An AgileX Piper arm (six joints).
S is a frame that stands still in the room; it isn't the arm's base.
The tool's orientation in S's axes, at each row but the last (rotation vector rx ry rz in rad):
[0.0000, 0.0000, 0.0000]
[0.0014, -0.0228, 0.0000]
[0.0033, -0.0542, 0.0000]
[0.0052, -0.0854, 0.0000]
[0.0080, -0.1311, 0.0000]
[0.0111, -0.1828, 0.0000]
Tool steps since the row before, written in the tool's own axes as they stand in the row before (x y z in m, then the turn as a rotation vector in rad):
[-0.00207, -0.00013, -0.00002, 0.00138, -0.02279, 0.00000]
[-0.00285, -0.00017, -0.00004, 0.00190, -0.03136, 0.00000]
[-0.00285, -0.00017, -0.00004, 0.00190, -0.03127, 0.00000]
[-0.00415, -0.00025, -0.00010, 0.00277, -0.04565, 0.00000]
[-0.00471, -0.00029, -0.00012, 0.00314, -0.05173, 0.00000]
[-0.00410, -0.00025, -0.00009, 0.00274, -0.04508, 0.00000]
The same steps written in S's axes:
[-0.00207, -0.00013, -0.00002, 0.00138, -0.02279, 0.00000]
[-0.00285, -0.00017, -0.00011, 0.00190, -0.03136, 0.00000]
[-0.00284, -0.00017, -0.00019, 0.00190, -0.03127, 0.00000]
[-0.00413, -0.00025, -0.00045, 0.00277, -0.04565, 0.00000]
[-0.00465, -0.00029, -0.00074, 0.00314, -0.05173, 0.00000]
[-0.00402, -0.00024, -0.00084, 0.00274, -0.04508, 0.00000]

